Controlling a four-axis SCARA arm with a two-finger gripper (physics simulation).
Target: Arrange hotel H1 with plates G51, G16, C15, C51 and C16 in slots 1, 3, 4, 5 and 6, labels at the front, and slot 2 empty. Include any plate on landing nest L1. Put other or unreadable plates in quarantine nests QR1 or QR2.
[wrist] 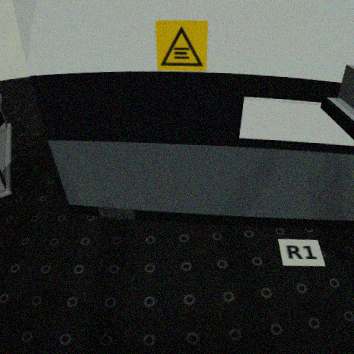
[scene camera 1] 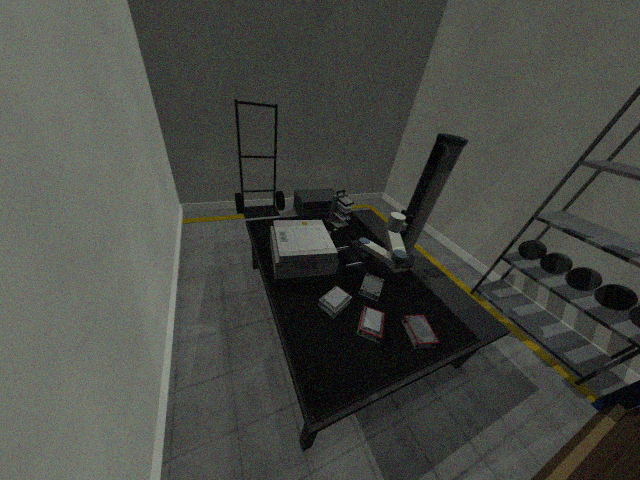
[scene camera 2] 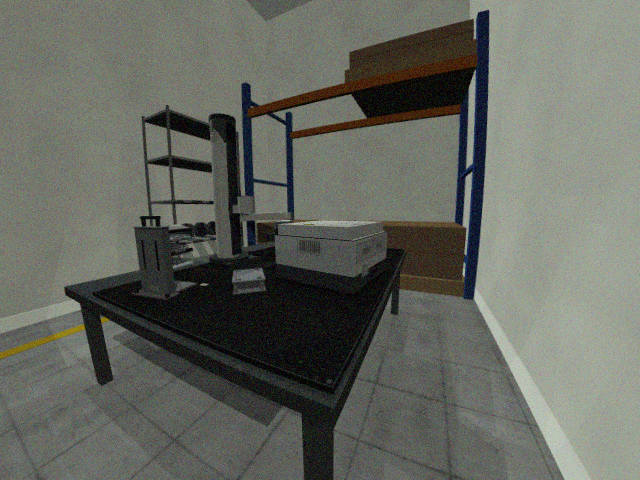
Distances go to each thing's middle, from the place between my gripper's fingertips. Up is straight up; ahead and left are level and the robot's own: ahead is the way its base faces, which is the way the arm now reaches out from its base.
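The R1 label [wrist: 293,251] is 13 cm below my hand and 10 cm to the right of it. Then there is the yellow warning sign [wrist: 180,44], which I find 1 cm above my hand, 1 cm to the right of it and 4 cm ahead of it. Going by their middles, of the things named here the sign is the nearest to my hand.
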